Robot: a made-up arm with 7 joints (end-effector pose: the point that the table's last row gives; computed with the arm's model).
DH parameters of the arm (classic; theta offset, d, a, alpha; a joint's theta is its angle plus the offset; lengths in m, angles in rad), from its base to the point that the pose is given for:
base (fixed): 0 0.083 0 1.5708
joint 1: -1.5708 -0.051 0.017 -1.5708
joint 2: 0 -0.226 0.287 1.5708
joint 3: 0 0.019 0.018 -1.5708
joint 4: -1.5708 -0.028 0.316 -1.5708
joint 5: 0 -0.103 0.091 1.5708
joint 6: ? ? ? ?
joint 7: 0.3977 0 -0.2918 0
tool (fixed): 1.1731 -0.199 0 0
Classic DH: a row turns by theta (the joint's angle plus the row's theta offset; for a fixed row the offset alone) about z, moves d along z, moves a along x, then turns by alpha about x.
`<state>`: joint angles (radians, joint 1 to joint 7).
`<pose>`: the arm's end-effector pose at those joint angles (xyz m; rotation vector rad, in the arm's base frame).
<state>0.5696 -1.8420 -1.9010 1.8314 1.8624 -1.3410 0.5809</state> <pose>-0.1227 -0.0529 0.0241 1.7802 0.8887 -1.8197</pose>
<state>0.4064 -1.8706 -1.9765 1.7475 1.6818 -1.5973 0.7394</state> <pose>-0.1337 0.0498 0.1053 1.5697 1.0360 -1.7192</pose>
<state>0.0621 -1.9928 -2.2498 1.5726 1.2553 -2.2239 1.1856</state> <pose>-0.0932 0.1858 0.3366 1.5554 1.3957 -1.3469</pose>
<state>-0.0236 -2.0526 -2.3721 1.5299 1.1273 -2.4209 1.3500</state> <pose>-0.0602 0.1834 0.4029 1.6997 1.4111 -1.2121</pose>
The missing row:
joint 6: 0 -0.051 0.077 1.5708
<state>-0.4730 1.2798 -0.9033 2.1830 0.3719 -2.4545 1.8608</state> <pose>-0.8288 0.3061 0.1282 2.1308 -0.4025 2.0570</pose>
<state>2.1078 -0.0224 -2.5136 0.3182 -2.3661 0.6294 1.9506</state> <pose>0.5105 -0.2377 -0.3899 -0.8698 0.4360 -1.7502</pose>
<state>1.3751 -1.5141 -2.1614 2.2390 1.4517 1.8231 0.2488</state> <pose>-0.2655 -0.1023 -0.3289 -0.5910 0.8806 1.0447</pose>
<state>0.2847 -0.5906 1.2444 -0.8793 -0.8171 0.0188 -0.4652</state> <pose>-0.3123 -0.3708 -0.2128 -1.4945 -1.3113 -0.1560</pose>
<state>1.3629 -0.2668 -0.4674 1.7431 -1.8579 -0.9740 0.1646</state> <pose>0.7473 0.0477 -0.3468 -0.2188 -2.6772 0.7578</pose>
